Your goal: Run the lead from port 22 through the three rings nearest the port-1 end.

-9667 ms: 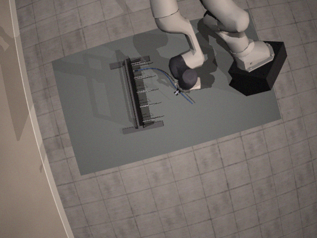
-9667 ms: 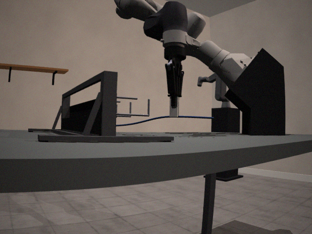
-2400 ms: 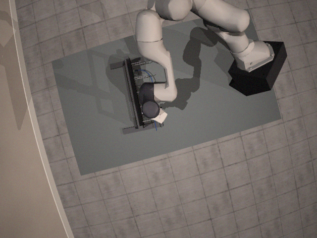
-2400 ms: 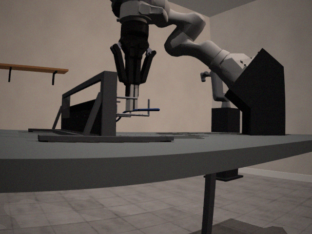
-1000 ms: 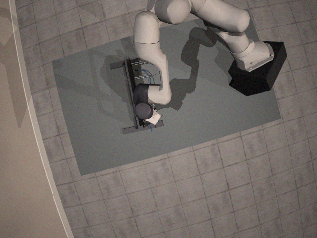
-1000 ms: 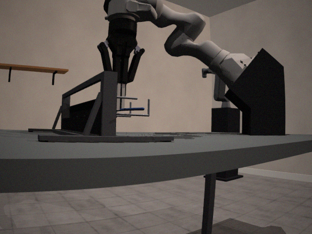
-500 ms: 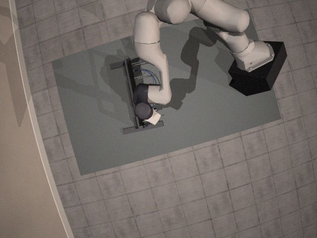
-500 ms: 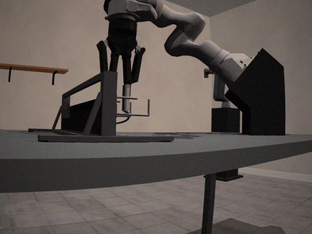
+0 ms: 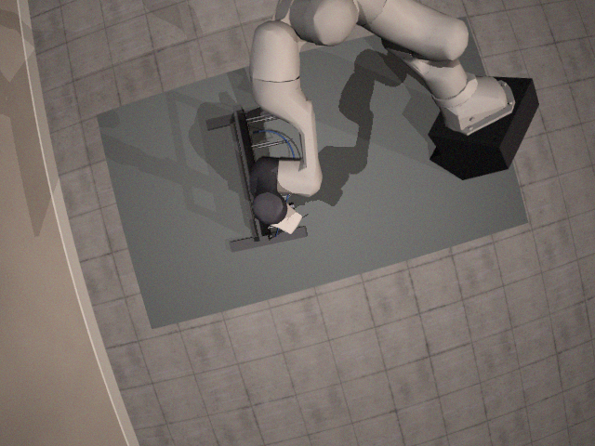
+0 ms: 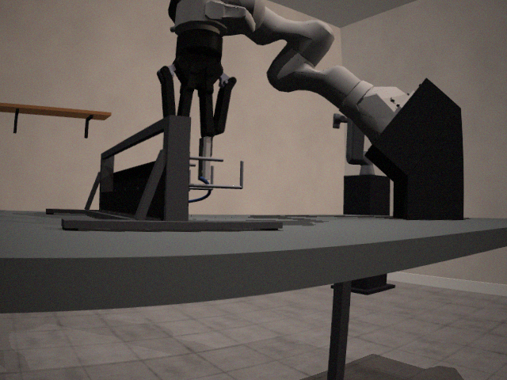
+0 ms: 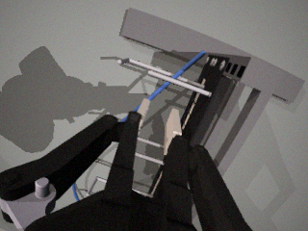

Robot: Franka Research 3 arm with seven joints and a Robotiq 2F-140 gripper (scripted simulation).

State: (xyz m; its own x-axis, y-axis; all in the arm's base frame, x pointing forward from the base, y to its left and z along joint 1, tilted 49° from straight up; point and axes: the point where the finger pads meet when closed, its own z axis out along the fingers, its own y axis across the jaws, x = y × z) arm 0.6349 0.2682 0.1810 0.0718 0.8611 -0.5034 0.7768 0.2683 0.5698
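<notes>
Right now the rack is 5 cm ahead of my hand, 16 cm to the right of it and 3 cm below it.
</notes>
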